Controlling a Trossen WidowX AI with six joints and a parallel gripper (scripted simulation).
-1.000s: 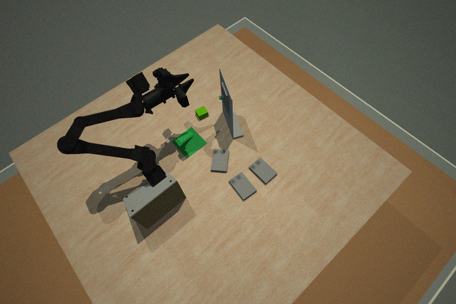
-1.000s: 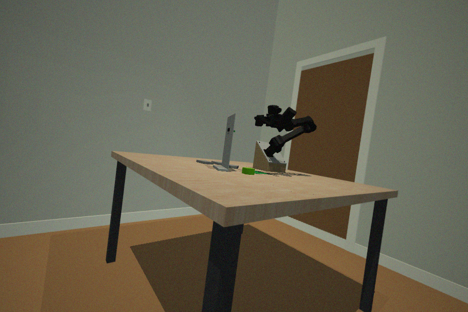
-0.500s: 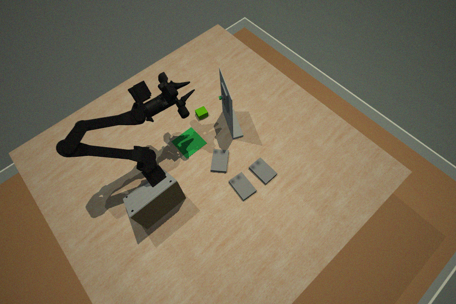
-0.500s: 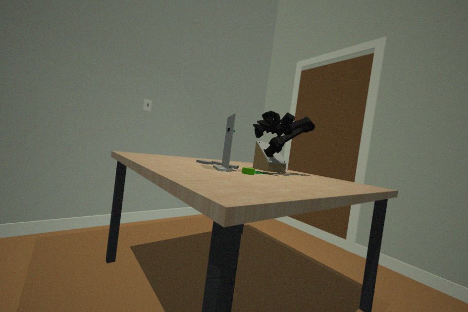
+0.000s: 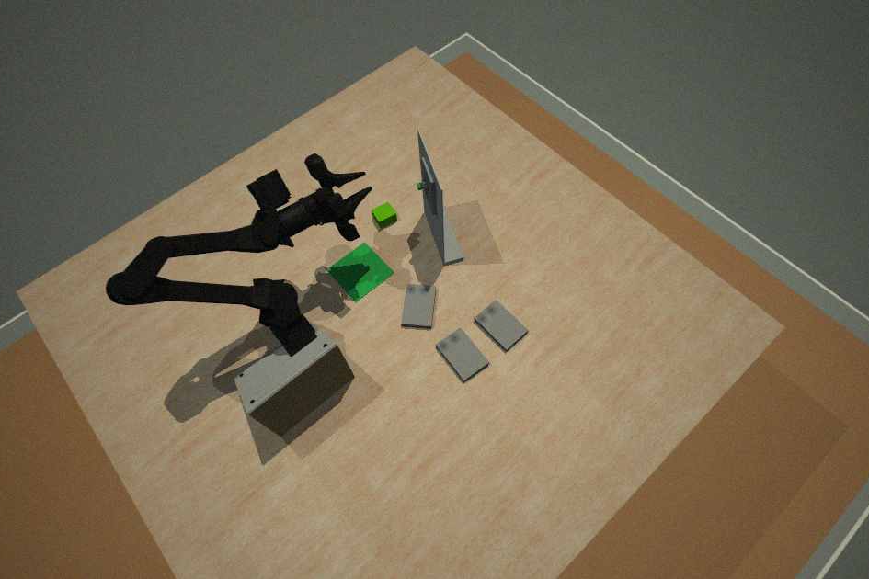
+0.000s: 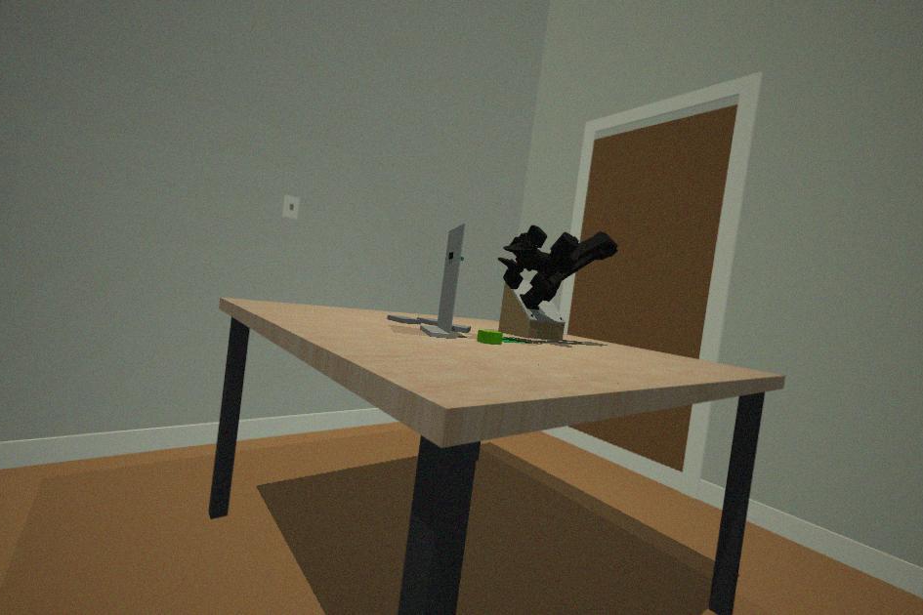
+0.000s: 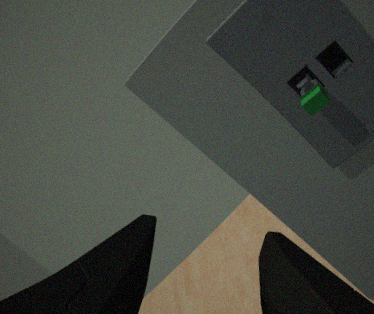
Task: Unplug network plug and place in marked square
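Right now the network plug is 90 mm ahead of my gripper tip, 70 mm to the right of it and 20 mm below it. From my gripper tip the other things lie so: upright grey panel: 110 mm ahead, 90 mm to the right, 110 mm below; green marked square: 90 mm behind, 30 mm to the right, 240 mm below.
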